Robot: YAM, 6 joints.
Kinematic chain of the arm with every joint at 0, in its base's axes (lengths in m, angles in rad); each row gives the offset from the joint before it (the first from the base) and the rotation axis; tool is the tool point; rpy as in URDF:
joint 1: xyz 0 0 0.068 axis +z
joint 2: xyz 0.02 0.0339 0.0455 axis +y
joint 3: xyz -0.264 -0.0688 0 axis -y
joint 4: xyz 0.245 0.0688 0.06 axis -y
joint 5: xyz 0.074 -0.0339 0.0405 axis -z
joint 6: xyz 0.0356 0 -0.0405 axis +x
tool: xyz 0 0 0 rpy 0 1.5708 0
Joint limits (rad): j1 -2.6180..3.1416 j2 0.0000..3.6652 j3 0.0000..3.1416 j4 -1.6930..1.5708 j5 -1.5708..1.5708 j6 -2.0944..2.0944
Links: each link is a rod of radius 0.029 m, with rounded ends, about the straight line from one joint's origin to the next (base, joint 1, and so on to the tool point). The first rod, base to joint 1, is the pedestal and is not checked.
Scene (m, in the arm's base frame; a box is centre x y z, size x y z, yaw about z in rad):
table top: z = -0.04
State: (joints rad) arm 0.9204 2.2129 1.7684 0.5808 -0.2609 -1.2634
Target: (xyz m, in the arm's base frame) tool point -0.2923 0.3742 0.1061
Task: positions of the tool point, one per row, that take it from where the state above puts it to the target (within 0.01 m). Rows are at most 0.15 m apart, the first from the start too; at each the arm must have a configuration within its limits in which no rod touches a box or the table.
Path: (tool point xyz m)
1: 0.1934 0.4922 0.2496
2: 0.0600 0.5176 0.2115
3: -0.0730 0.5041 0.1746
4: -0.1938 0.4542 0.1393
5: -0.2923 0.3742 0.1061

